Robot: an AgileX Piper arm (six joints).
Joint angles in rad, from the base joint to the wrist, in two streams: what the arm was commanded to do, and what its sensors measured. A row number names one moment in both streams.
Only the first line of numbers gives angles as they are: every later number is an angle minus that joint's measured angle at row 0.
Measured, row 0:
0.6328 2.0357 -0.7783 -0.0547 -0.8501 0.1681
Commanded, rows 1 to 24:
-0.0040 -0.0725 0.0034 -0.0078 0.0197 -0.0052
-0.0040 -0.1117 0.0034 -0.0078 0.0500 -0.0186
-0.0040 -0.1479 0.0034 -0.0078 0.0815 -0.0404
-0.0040 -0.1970 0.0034 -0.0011 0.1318 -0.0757
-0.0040 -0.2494 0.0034 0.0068 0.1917 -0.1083
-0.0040 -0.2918 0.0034 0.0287 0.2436 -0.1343
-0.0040 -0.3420 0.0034 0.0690 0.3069 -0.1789
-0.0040 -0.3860 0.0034 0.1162 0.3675 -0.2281
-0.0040 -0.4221 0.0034 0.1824 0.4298 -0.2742
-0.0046 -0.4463 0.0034 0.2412 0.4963 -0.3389
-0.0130 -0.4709 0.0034 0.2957 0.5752 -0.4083
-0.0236 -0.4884 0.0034 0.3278 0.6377 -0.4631
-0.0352 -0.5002 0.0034 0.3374 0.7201 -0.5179
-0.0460 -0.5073 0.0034 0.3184 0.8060 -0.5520
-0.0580 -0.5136 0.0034 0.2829 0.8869 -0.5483
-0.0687 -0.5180 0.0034 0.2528 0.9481 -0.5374
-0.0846 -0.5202 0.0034 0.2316 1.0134 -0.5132
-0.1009 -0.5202 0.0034 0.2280 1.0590 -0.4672
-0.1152 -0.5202 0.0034 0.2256 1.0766 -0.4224
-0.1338 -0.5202 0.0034 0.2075 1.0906 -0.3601
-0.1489 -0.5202 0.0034 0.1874 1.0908 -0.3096
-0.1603 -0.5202 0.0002 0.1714 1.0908 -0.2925
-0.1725 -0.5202 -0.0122 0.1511 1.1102 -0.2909
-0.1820 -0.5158 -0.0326 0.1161 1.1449 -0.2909
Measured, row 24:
-0.1374 -0.5084 0.0011 0.2075 1.0714 -0.3555
